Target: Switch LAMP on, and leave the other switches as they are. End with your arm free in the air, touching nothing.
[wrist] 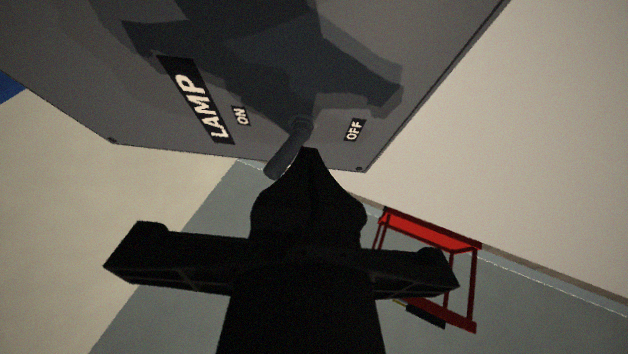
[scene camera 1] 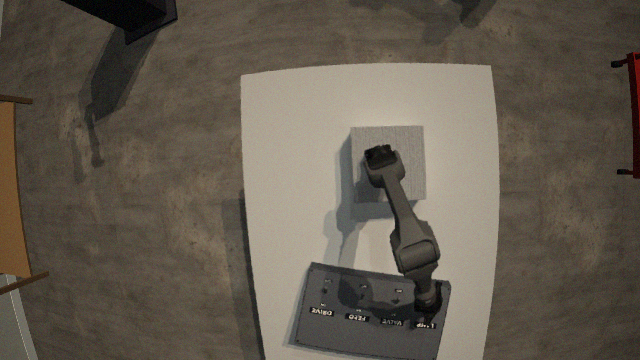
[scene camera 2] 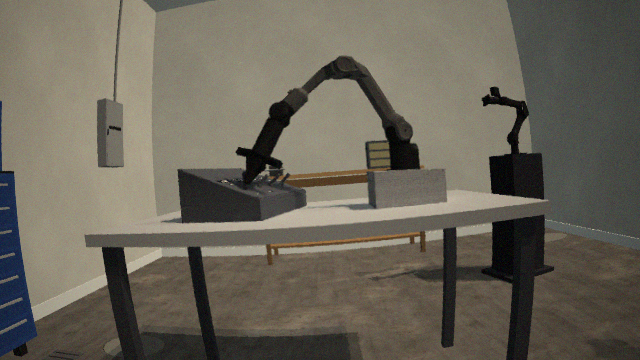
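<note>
The dark grey switch panel slopes on the table. In the wrist view the LAMP lever leans to the side of its ON label, away from its OFF label. My gripper is shut and holds nothing. Its tip is low over the panel, right beside the lever on the OFF side, touching or almost touching it. In scene camera 1 the arm hides the LAMP lever. The DRIVE lever, FEED lever and VALVE lever stand apart from the gripper.
The arm's base stands on a grey block on the white table. A red cart and a wooden bench stand away from the table. A second small arm stands on a black pedestal.
</note>
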